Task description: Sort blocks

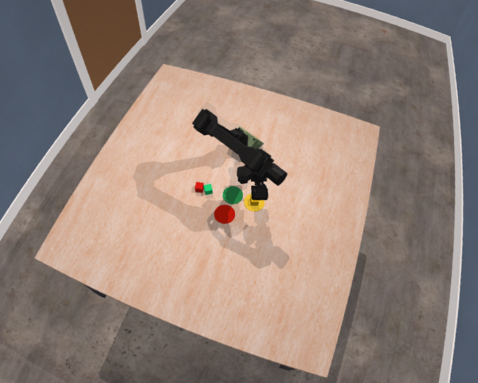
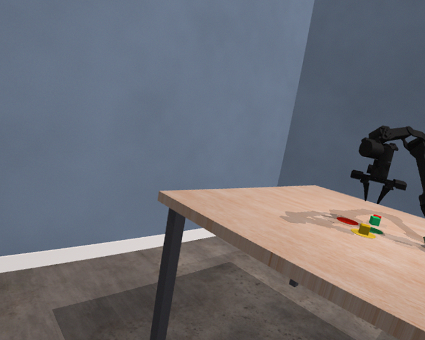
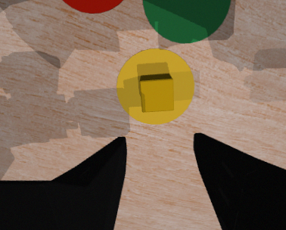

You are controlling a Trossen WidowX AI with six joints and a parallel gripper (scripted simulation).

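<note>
The red block is 25 cm to the right of my hand, 14 cm below it and 5 cm behind it. From my hand the other things lie so: yellow circle 15 cm below; then yellow block 14 cm below; then green circle 15 cm below, 10 cm to the right, 3 cm behind.
</note>
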